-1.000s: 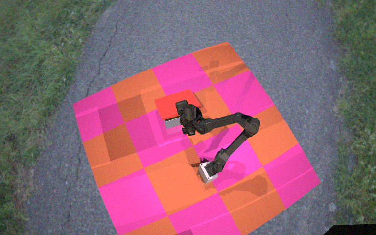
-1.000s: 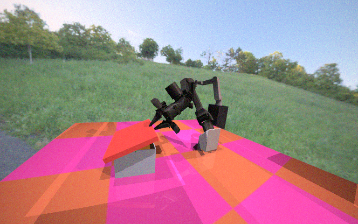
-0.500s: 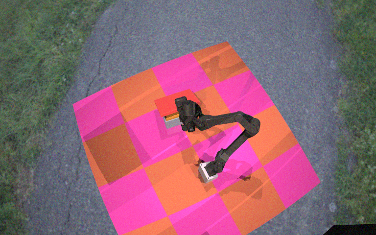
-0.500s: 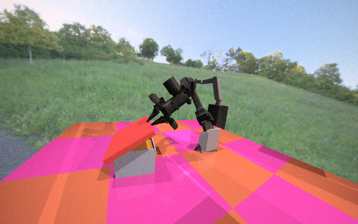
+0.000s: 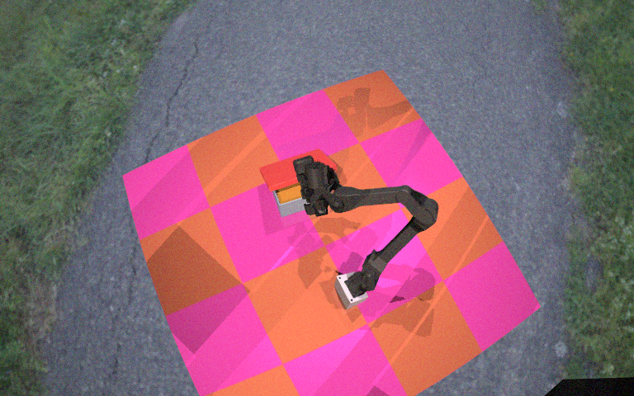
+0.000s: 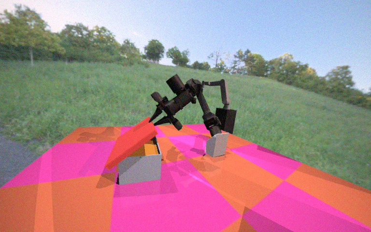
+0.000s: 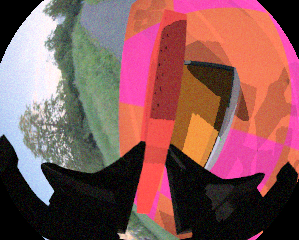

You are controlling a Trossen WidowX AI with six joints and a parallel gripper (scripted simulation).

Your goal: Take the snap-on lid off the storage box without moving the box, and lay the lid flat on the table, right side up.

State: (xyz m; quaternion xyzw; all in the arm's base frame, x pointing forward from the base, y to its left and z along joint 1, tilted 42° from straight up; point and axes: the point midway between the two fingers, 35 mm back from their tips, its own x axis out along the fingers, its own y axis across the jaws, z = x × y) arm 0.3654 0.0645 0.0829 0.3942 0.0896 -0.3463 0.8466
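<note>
Now: gripper tip 70 mm short of the snap-on lid and 50 mm above it. The rest, counted from my gripper tip: grey storage box: 140 mm below, 40 mm ahead.
</note>
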